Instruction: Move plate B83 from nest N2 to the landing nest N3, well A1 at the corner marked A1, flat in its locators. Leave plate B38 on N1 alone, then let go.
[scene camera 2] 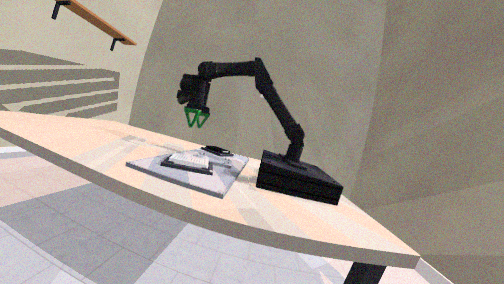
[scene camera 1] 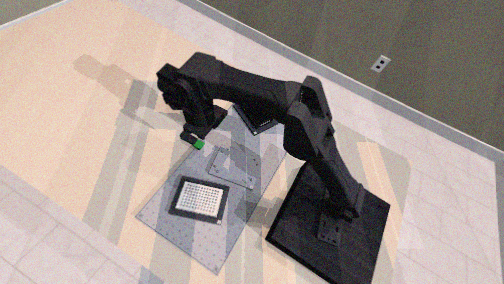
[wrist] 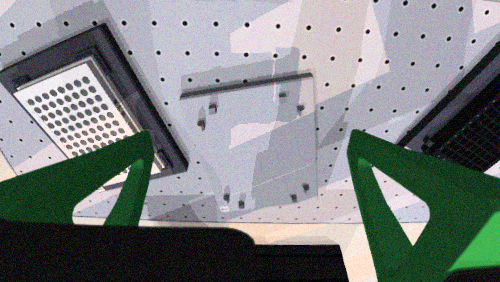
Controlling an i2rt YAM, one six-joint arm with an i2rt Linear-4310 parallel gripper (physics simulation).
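A white well plate [scene camera 1: 201,198] [scene camera 2: 187,160] [wrist: 75,107] lies flat in a dark nest [scene camera 1: 225,201] [wrist: 145,107]. A black plate [scene camera 1: 260,119] [scene camera 2: 216,150] [wrist: 475,130] sits in another dark nest, partly behind the arm in scene camera 1. I cannot read the plate or nest labels, so which is B83 is unclear. Between them lies a flat, clear-grey nest [scene camera 1: 232,167] [wrist: 285,130] with small locator pegs and no plate; a small pale label [wrist: 224,208] marks one corner. My gripper [scene camera 1: 195,142] [scene camera 2: 196,126] [wrist: 250,141] is open and empty, high above the nests.
A grey perforated board [scene camera 1: 200,245] [scene camera 2: 200,182] [wrist: 280,40] carries the nests on the wooden table [scene camera 2: 280,215]. The arm's black base [scene camera 1: 295,225] [scene camera 2: 300,185] stands beside the board. The arm arches above the board.
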